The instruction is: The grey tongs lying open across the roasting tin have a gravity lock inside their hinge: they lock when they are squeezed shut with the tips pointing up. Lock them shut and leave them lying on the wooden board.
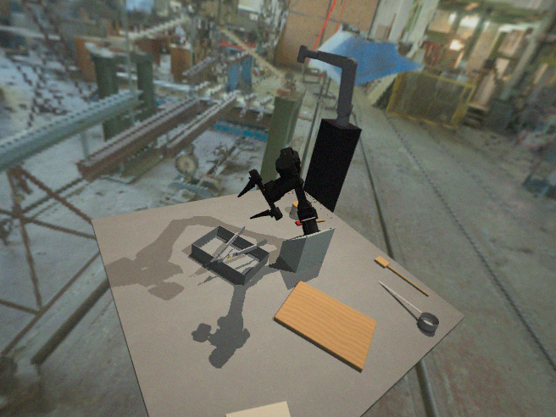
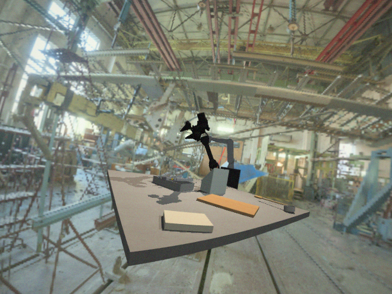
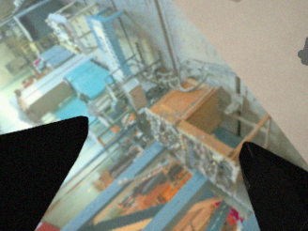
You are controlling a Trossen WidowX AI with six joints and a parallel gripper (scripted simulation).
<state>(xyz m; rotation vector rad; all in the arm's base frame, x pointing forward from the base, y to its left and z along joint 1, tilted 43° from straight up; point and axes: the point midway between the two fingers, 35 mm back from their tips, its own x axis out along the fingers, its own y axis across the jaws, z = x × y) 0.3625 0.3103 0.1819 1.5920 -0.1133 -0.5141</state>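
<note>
My gripper tip is 60 mm past the grey roasting tin, 190 mm to the left of it and 390 mm above it. The rest, counted from my gripper tip: beige block 100 mm ahead, 500 mm to the left, 400 mm below; wooden board 310 mm behind, 260 mm to the left, 410 mm below.
</note>
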